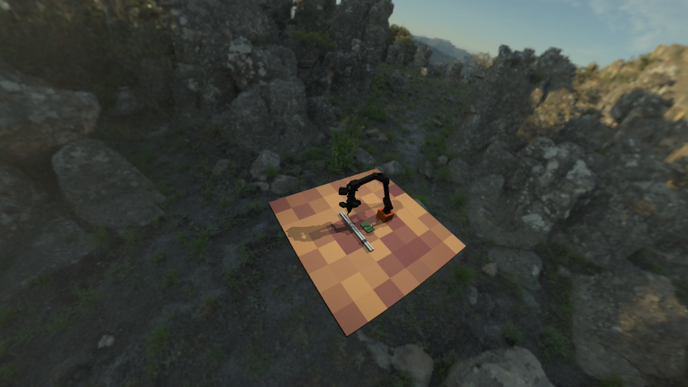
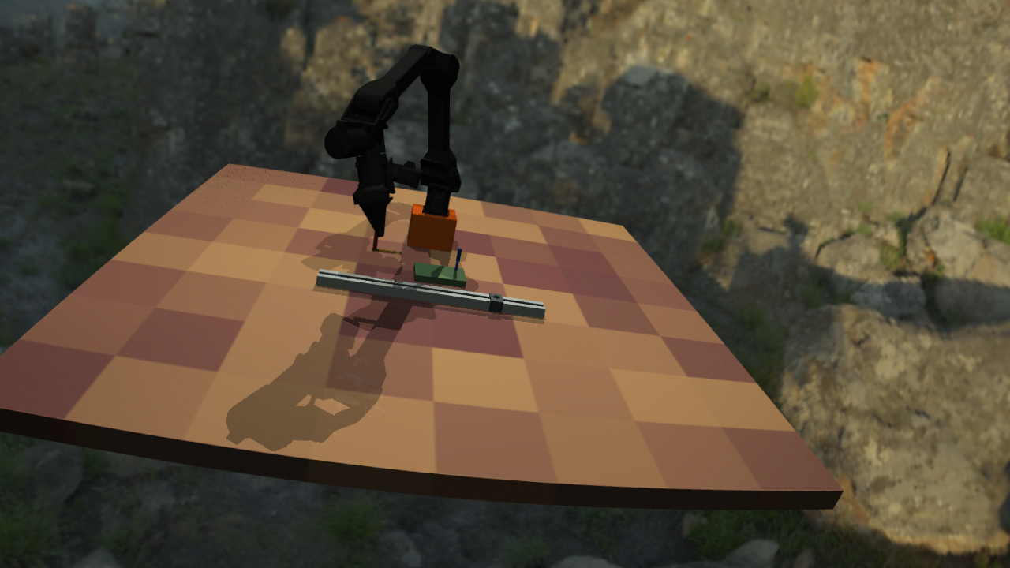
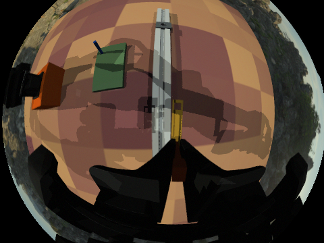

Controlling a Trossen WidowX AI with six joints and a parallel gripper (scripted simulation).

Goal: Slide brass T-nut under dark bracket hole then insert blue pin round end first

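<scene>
My gripper tip is now 2 cm to the right of the brass T-nut. The rest, counted from my gripper tip: green tray (14 cm to the left, 14 cm behind, 11 cm below); then blue pin (16 cm to the left, 15 cm behind, 9 cm below).
</scene>
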